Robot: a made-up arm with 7 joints.
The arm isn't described. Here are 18 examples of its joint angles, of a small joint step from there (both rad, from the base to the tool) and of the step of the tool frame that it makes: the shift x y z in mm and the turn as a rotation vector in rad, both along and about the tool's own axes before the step.
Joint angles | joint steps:
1: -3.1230 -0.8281 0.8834 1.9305 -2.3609 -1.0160 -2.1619 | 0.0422 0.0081 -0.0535 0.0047 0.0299 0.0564 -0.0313
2: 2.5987 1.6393 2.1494 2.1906 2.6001 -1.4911 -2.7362 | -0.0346 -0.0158 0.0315 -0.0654 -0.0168 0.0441 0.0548
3: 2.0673 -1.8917 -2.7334 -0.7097 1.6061 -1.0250 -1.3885 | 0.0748 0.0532 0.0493 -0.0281 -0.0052 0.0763 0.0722
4: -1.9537 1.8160 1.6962 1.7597 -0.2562 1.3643 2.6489 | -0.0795 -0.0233 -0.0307 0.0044 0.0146 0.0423 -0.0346
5: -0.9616 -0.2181 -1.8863 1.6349 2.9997 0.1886 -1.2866 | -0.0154 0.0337 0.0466 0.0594 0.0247 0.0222 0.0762
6: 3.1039 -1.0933 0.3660 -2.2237 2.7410 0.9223 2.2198 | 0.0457 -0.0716 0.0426 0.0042 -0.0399 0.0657 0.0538
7: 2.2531 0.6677 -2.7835 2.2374 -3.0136 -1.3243 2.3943 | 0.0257 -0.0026 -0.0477 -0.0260 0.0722 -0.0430 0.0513
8: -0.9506 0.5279 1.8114 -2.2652 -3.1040 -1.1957 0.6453 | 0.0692 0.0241 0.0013 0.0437 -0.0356 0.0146 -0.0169
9: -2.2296 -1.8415 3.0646 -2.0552 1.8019 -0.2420 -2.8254 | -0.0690 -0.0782 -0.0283 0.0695 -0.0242 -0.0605 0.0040
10: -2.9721 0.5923 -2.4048 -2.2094 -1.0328 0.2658 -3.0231 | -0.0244 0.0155 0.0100 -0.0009 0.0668 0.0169 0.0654
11: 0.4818 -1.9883 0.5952 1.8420 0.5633 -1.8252 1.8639 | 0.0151 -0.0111 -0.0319 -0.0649 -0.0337 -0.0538 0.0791
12: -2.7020 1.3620 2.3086 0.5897 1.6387 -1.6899 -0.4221 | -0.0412 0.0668 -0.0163 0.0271 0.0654 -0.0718 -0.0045
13: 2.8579 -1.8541 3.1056 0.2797 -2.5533 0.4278 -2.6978 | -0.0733 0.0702 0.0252 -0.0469 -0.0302 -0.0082 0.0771
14: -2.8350 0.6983 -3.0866 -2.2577 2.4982 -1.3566 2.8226 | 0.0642 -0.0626 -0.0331 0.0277 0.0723 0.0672 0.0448
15: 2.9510 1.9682 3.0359 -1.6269 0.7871 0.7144 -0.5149 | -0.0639 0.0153 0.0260 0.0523 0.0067 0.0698 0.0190
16: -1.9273 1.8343 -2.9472 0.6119 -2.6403 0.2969 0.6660 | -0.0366 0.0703 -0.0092 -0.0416 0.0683 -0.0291 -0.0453
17: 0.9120 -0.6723 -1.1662 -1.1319 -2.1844 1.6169 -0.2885 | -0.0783 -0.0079 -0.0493 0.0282 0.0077 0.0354 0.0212
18: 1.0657 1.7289 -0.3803 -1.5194 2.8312 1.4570 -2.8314 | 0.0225 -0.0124 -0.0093 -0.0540 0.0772 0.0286 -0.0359
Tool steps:
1: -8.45 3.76 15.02 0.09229 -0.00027 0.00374
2: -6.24 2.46 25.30 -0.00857 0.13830 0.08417
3: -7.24 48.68 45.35 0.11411 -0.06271 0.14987
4: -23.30 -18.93 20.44 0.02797 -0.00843 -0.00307
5: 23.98 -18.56 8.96 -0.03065 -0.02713 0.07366
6: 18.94 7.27 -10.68 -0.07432 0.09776 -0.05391
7: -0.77 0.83 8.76 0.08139 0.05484 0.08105
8: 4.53 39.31 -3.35 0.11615 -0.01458 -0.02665
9: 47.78 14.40 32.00 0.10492 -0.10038 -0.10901
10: 4.95 -7.35 1.21 -0.01656 0.02151 0.15276
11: 7.18 17.38 -23.24 0.12944 -0.06092 0.09581
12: -41.96 20.00 -17.67 -0.10093 0.06288 0.03647
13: -87.00 30.02 -19.61 0.05539 0.10756 0.10962
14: 26.36 1.54 -7.64 0.04027 0.01394 -0.00735
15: 8.02 8.63 -17.91 0.02521 -0.04826 0.10518
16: -8.74 -72.31 11.30 -0.08175 0.01161 0.02048
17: -9.75 -39.85 20.52 -0.03543 0.02966 0.09916
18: -7.65 -4.33 -22.70 -0.05940 0.12570 -0.03380
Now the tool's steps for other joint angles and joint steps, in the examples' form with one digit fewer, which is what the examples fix.
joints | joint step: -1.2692 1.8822 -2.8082 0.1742 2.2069 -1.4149 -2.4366 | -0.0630 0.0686 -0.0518 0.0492 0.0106 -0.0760 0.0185
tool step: 8.7 10.4 57.1 -0.0359 0.0031 -0.0284
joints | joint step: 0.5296 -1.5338 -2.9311 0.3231 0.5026 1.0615 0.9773 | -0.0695 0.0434 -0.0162 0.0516 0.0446 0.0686 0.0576
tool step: -24.9 -6.5 44.5 -0.0187 -0.0321 0.1245
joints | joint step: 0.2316 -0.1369 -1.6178 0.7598 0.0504 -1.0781 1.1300 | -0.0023 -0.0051 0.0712 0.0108 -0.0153 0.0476 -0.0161
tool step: 10.4 -3.2 2.6 -0.0590 -0.0157 0.0405
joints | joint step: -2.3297 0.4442 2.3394 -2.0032 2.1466 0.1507 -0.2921 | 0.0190 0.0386 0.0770 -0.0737 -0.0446 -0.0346 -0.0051
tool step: -34.4 39.9 -4.7 0.0843 0.0705 -0.1361
